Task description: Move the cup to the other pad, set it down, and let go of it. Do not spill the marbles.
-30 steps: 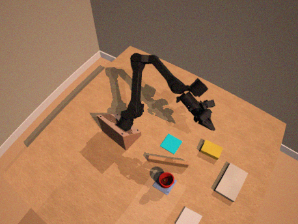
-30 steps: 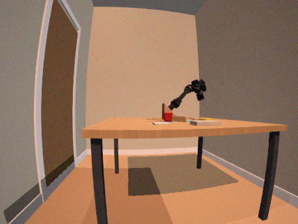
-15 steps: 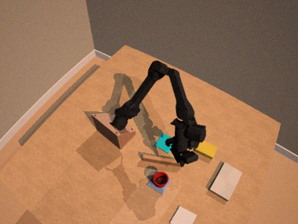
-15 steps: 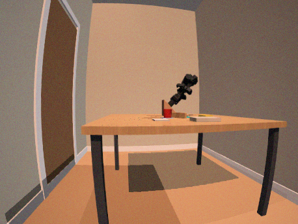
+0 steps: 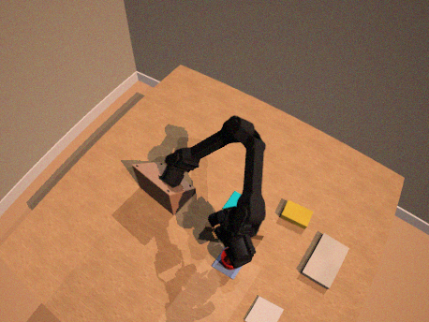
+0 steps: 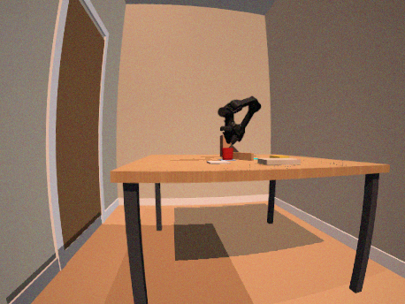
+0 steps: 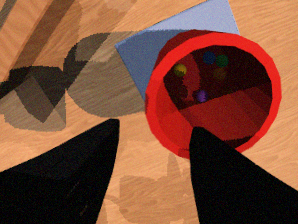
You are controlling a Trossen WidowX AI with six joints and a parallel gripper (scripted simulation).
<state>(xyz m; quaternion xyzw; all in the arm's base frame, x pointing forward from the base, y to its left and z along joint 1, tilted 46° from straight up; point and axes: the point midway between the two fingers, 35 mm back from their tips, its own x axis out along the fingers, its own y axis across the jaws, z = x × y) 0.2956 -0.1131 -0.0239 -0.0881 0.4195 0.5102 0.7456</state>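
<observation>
My gripper tip is now 30 mm short of the red cup, 20 mm to the left of it and 60 mm above it. From my gripper tip the other things lie so: teal pad: 60 mm behind, 200 mm to the left, 110 mm below; then low wooden bar: 20 mm behind, 90 mm to the left, 90 mm below; then light blue pad: 30 mm ahead, 20 mm to the right, 110 mm below.
</observation>
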